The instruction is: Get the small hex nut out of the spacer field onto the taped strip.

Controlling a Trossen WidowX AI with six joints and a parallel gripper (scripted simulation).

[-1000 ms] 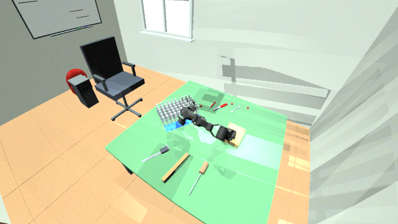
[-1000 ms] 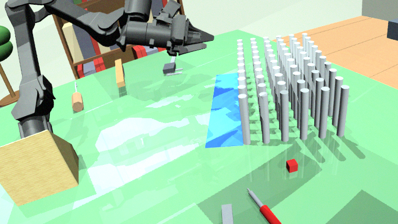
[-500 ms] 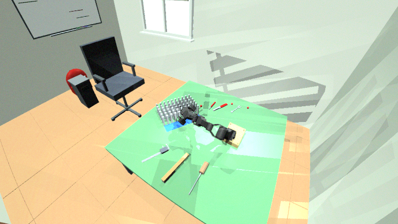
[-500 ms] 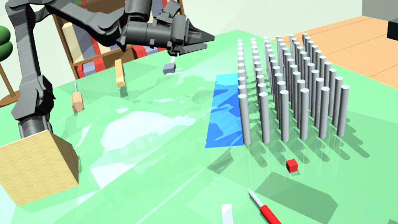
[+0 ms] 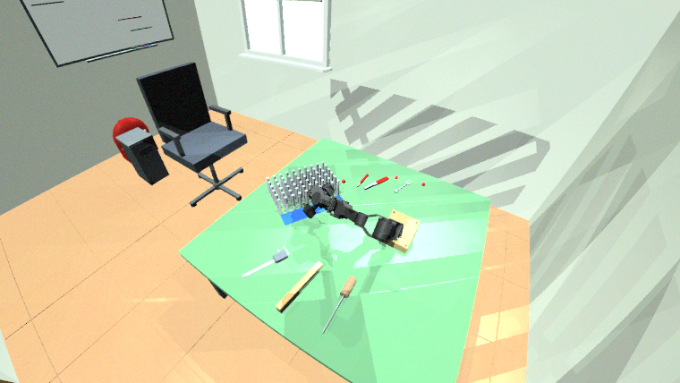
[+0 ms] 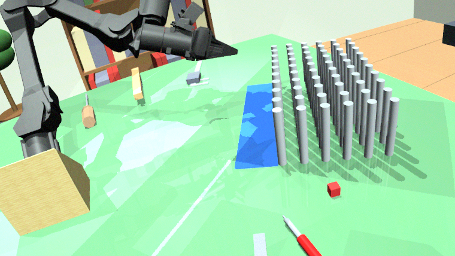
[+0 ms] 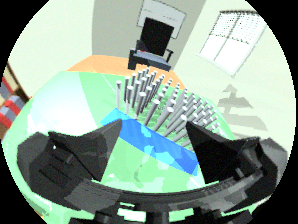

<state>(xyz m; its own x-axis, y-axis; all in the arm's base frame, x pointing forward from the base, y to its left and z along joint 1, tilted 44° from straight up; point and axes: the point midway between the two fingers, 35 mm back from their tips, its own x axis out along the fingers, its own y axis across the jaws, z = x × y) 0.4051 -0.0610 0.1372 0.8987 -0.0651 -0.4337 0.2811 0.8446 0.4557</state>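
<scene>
Now: gripper tip 330 mm past the hook tool, 400 mm to the right of it and 130 mm above it. From my gripper tip the other things lie so: red-handled screwdriver (150 mm behind, 390 mm to the right, 140 mm below); then blue taped strip (10 mm ahead, 60 mm to the right, 150 mm below); then small hex nut (160 mm ahead, 120 mm to the right, 140 mm below).
</scene>
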